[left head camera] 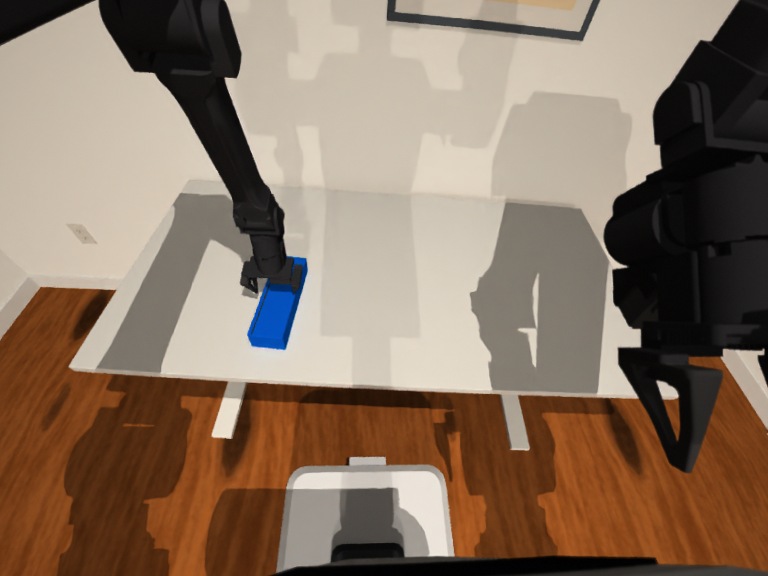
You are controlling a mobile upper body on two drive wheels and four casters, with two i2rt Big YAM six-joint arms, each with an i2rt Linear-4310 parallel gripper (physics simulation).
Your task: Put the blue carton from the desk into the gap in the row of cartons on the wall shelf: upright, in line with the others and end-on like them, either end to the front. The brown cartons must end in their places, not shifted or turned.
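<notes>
The blue carton [270, 319] lies flat on the white desk [452, 297], left of the middle, its long side running from front to back with a slight slant. My left gripper [271, 285] is open above the rear part of the carton. One finger is beside the carton's left side, the other over or near its right edge; the contact cannot be made out. My right gripper [727, 421] is open at the right edge of the view, away from the carton, with one finger partly cut off. The wall shelf and the brown cartons do not show in this view.
A framed picture [483, 26] hangs on the wall [446, 80] behind the desk. A wall outlet [81, 233] is at the left. Two desk feet [228, 412] [516, 424] stand on the wooden floor. My white base [428, 489] is in front of the desk.
</notes>
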